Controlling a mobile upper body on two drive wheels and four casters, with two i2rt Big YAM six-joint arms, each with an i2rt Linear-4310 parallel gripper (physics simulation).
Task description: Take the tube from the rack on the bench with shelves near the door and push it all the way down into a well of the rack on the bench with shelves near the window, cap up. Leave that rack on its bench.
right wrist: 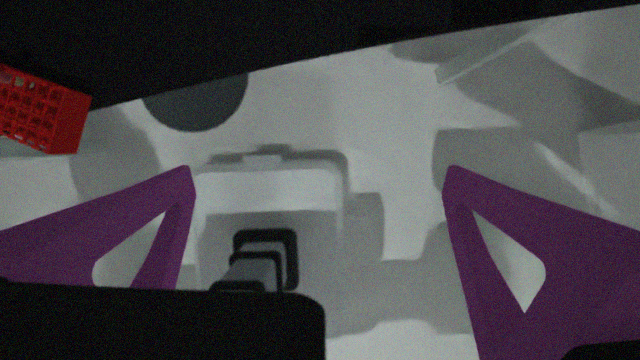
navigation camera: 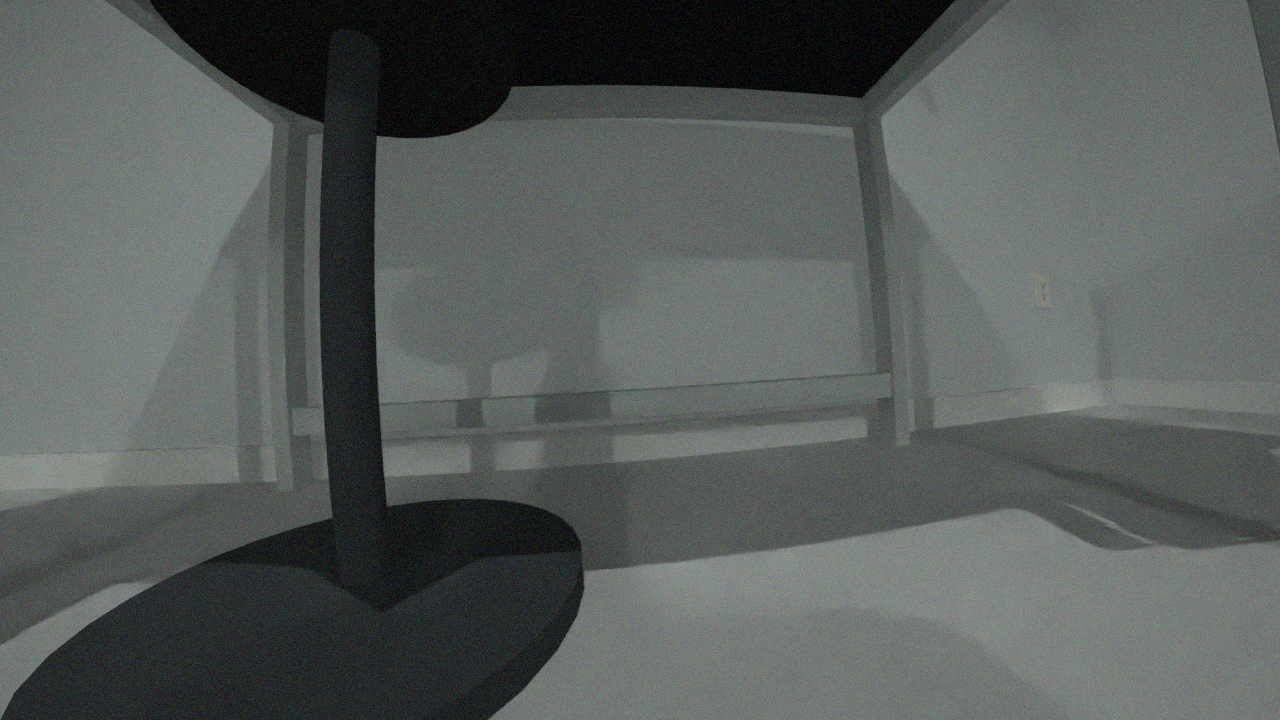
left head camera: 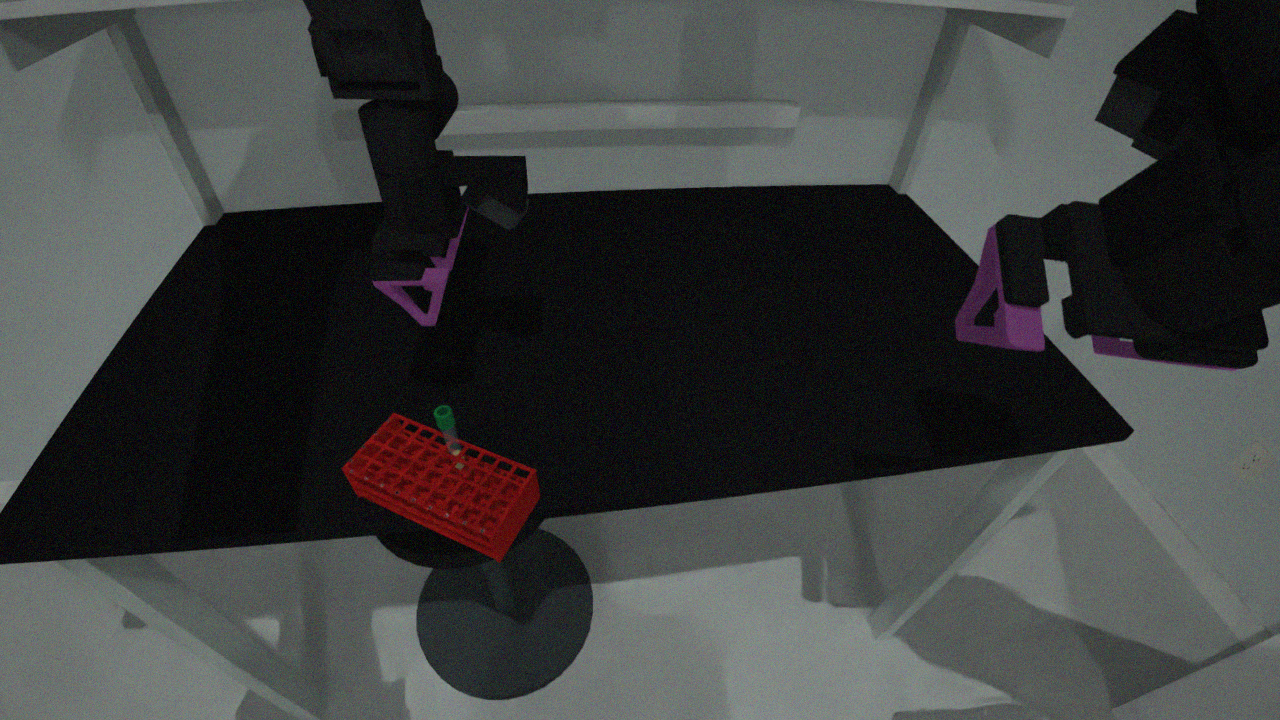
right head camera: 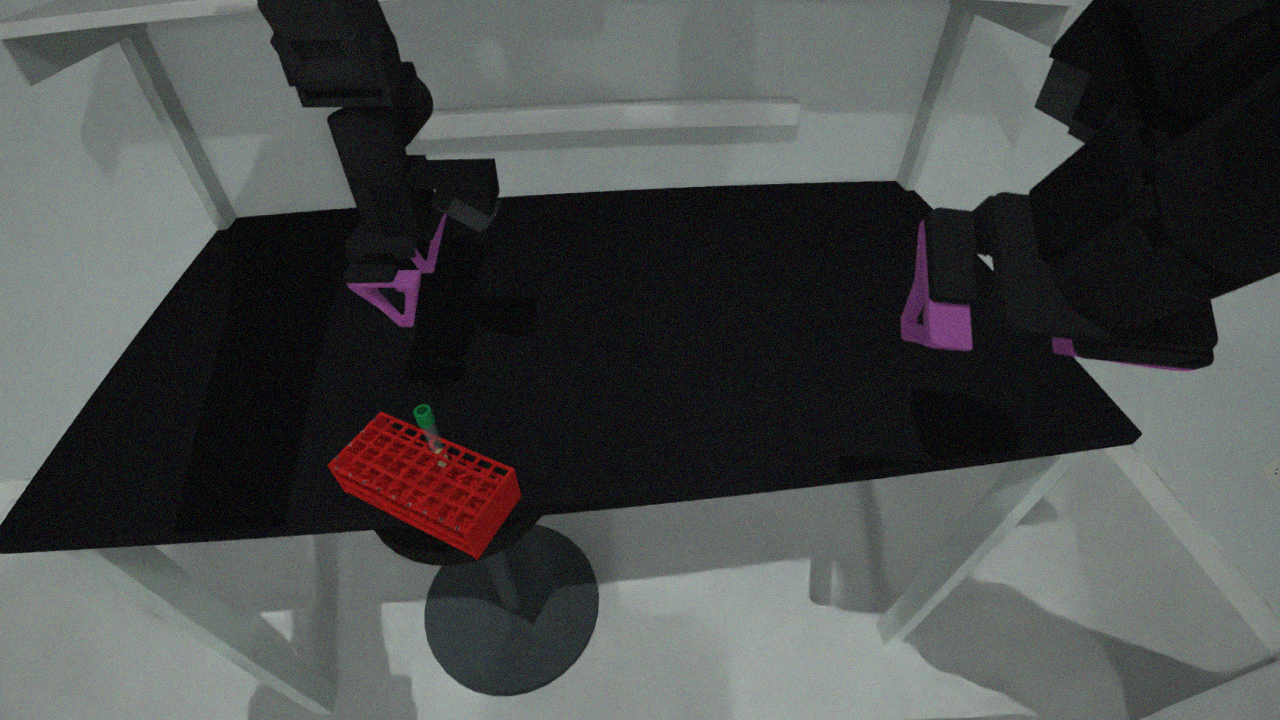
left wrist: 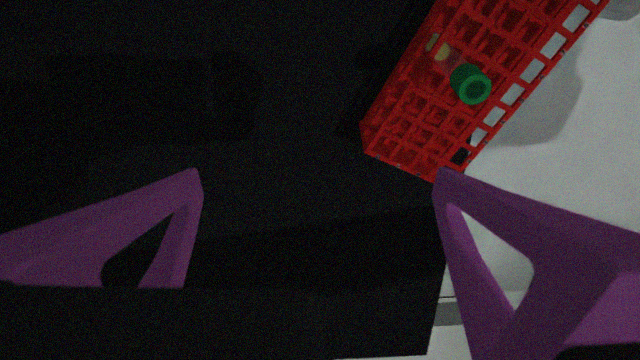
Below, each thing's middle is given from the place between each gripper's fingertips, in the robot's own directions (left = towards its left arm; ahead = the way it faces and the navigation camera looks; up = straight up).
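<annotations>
The tube with green cap [left head camera: 443,414]: my right hand is 13 cm short of it, 44 cm to the right of it and 30 cm above it. The red tube rack [left head camera: 484,510], counted from my right hand: 10 cm ahead, 46 cm to the left, 34 cm below.
The tube with green cap is 14 cm below my left hand, 9 cm behind it and 1 cm to the right of it. The red tube rack is 17 cm below my left hand and 12 cm behind it.
</annotations>
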